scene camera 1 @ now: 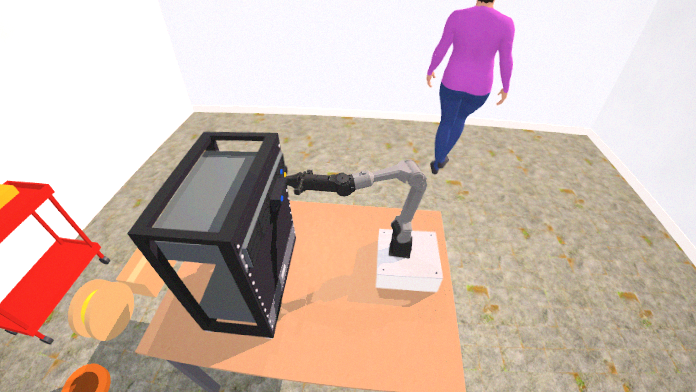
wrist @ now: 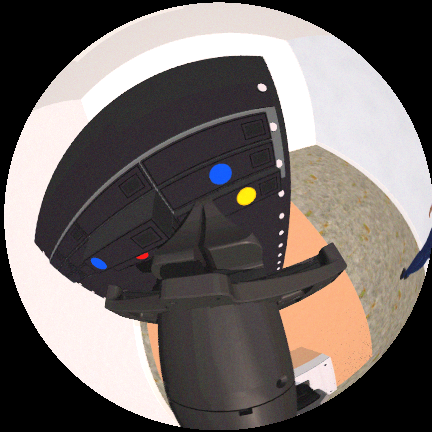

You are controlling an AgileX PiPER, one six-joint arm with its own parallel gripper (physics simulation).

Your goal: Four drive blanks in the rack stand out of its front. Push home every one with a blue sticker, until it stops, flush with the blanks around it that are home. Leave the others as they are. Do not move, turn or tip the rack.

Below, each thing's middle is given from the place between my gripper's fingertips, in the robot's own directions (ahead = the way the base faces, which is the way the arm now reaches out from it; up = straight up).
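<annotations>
Yellow-sticker blank (wrist: 240, 194) visible; my gripper is 2 cm to the left of it, 6 cm short of it and 1 cm above it.
</annotations>
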